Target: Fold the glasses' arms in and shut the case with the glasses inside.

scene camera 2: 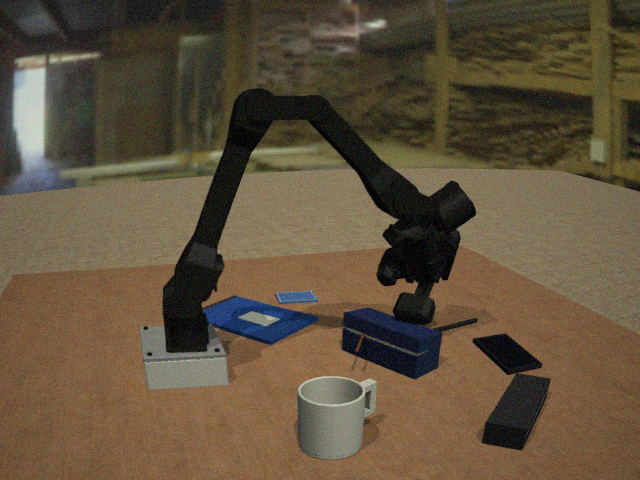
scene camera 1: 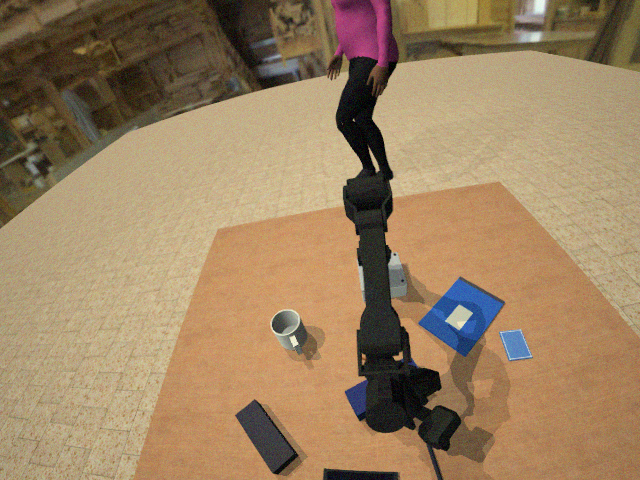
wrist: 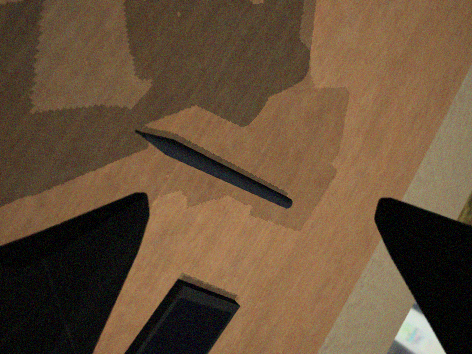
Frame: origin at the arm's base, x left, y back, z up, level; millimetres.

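Where they show: gripper, fingertip midpoint: (scene camera 2: 437, 300) (wrist: 263, 206); arm's base at its link origin: (scene camera 2: 185, 343).
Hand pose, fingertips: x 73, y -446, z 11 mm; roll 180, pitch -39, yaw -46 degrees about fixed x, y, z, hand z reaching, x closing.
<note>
Things, the pixels of their centre, and the offset from my fingertips. "pt": a spot on its surface instead.
- dark blue glasses case at a spot on its surface: (scene camera 2: 387, 345) pt dy +134, dx -107, dz -26 mm
- short orange-brown piece at a spot on its surface: (scene camera 2: 359, 343) pt dy +178, dx -99, dz -20 mm
- dark pen at the middle of its body: (wrist: 232, 177) (scene camera 2: 449, 327) (scene camera 1: 434, 461) dy -37, dx +11, dz -62 mm
- black phone at the middle of its body: (scene camera 2: 506, 352) dy -84, dx -141, dz -62 mm
- long dark box at the middle of its body: (scene camera 2: 519, 409) (scene camera 1: 265, 435) dy +17, dx -349, dz -49 mm
- grey mug at the middle of its body: (scene camera 2: 339, 412) (scene camera 1: 290, 333) dy +270, dx -309, dz -19 mm
- blue folder at the middle of its body: (scene camera 2: 250, 317) (scene camera 1: 462, 312) dy +311, dx +157, dz -62 mm
- blue card at the middle of its body: (scene camera 2: 296, 297) (scene camera 1: 515, 344) dy +198, dx +263, dz -64 mm
The dark blue glasses case (scene camera 1: 356, 401) (scene camera 2: 387, 345) stands on the table with its lid down. A thin pale line runs along the seam in scene camera 2. A short orange-brown piece (scene camera 2: 359, 343), which looks like part of the glasses, sticks out at the front near the left end. The rest of the glasses is hidden. My gripper (scene camera 1: 435, 404) (scene camera 2: 402, 290) (wrist: 263, 206) is open and empty. In scene camera 2 one finger is low at the back of the case's lid, near its right end; whether it touches cannot be told. The arm covers much of the case in scene camera 1.
A dark pen (scene camera 1: 435, 462) (scene camera 2: 455, 324) (wrist: 225, 172) lies behind the case. A black phone (scene camera 2: 506, 352) (wrist: 185, 320) and a long dark box (scene camera 1: 266, 436) (scene camera 2: 516, 410) lie beyond. A grey mug (scene camera 1: 287, 330) (scene camera 2: 330, 421), a blue folder (scene camera 1: 439, 321) (scene camera 2: 289, 322) and a blue card (scene camera 1: 515, 344) (scene camera 2: 296, 297) are around.
</note>
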